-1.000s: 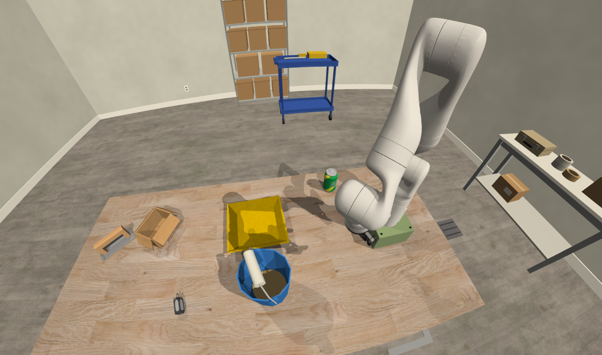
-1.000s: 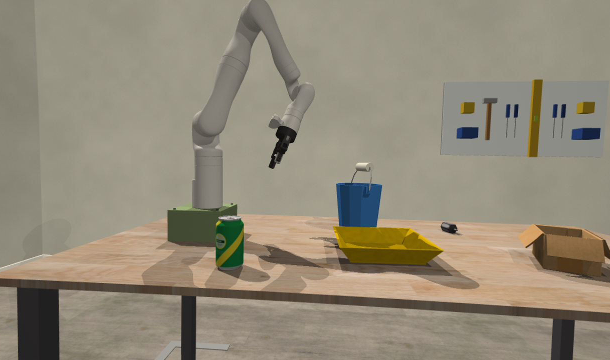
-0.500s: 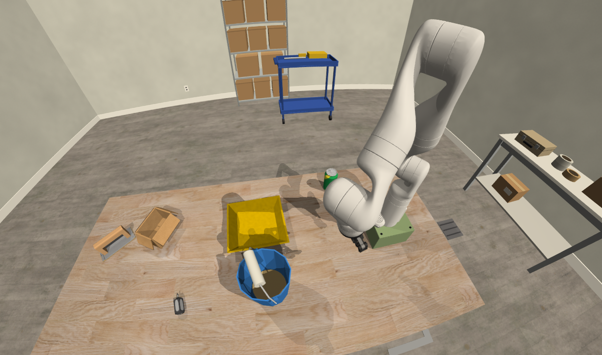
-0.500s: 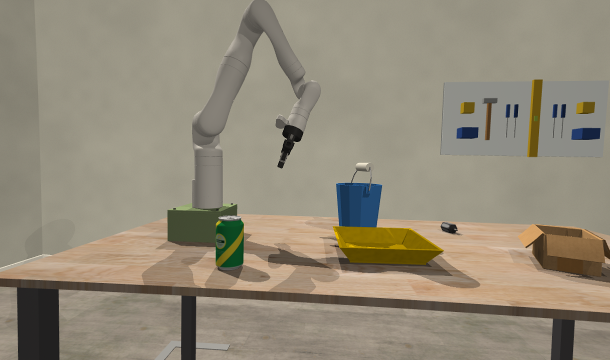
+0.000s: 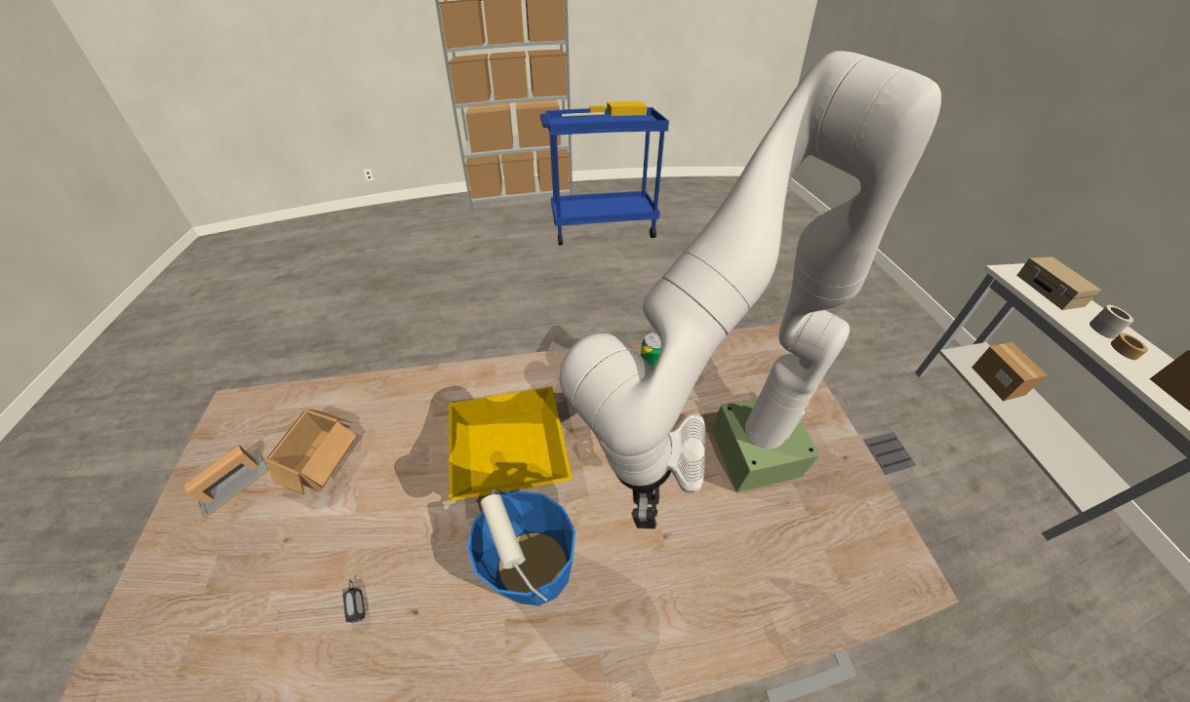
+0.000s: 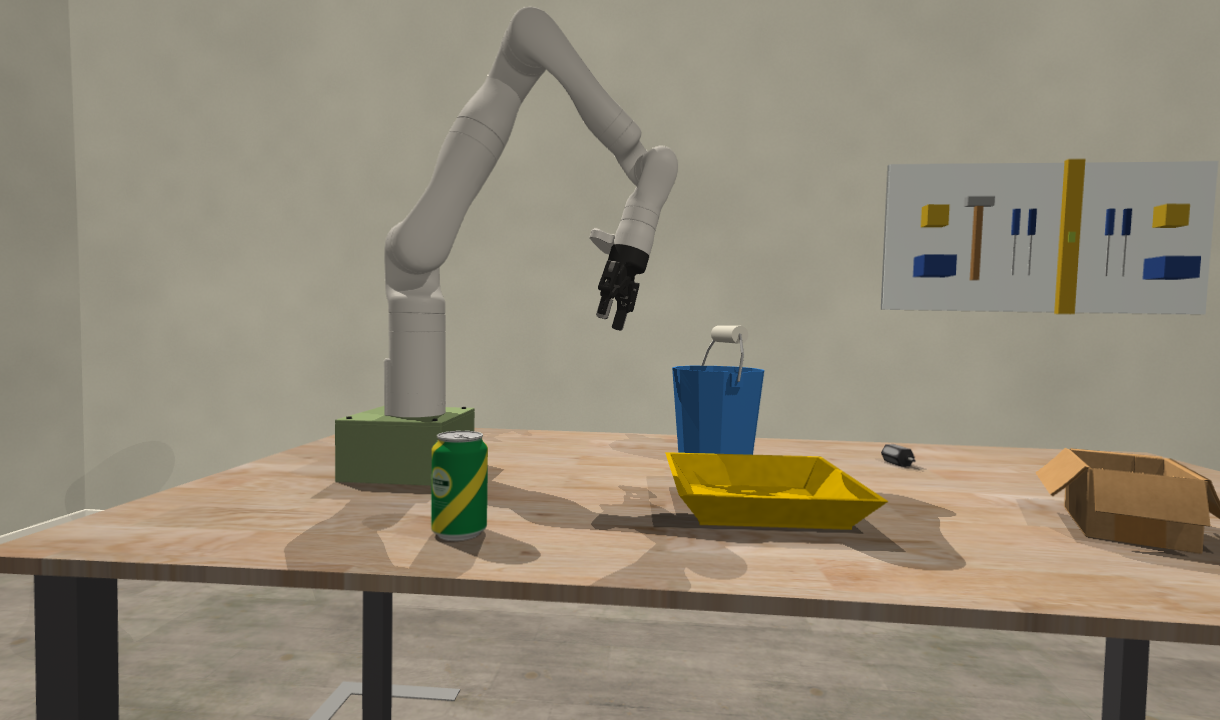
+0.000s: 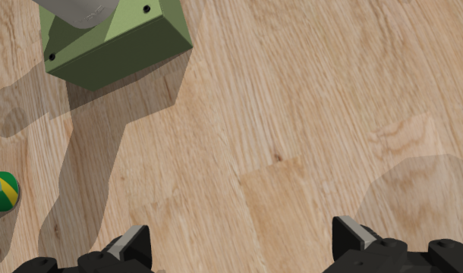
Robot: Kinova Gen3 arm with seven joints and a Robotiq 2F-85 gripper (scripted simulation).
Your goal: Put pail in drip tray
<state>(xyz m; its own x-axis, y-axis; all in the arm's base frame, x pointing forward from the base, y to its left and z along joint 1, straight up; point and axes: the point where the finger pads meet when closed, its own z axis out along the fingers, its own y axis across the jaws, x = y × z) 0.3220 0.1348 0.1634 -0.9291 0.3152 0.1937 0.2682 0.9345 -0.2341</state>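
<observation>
Right now my hand is 220 mm short of the pail handle, 20 mm to the right of it and 50 mm above it. Round my hand: small black object 570 mm ahead, 40 mm to the left, 250 mm below; then blue pail 210 mm ahead, 20 mm to the left, 120 mm below; then yellow drip tray 240 mm ahead, 260 mm to the right, 250 mm below.
</observation>
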